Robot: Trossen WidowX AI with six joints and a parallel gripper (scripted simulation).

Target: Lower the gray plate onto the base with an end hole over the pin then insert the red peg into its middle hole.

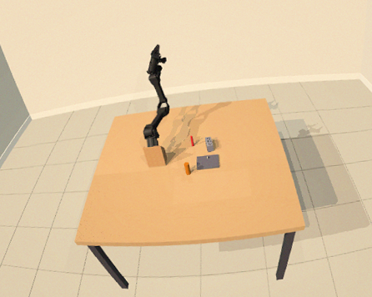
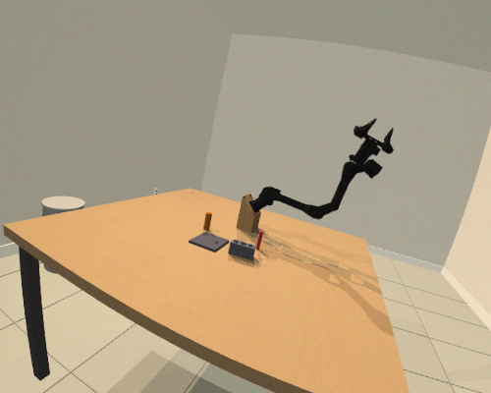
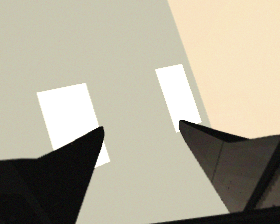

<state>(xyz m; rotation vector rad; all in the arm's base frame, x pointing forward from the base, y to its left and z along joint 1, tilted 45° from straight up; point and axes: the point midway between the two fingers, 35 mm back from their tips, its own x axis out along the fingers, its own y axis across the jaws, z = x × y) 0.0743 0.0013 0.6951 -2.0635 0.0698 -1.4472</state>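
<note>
Right now the gray plate is 600 mm below my gripper tip, 400 mm to the right of it and 280 mm ahead of it. The rest, counted from my gripper tip: dark base: 630 mm below, 530 mm to the right, 270 mm ahead; then red peg: 600 mm below, 370 mm to the right, 170 mm ahead; then orange cylinder: 640 mm to the right, 600 mm below, 160 mm ahead.
</note>
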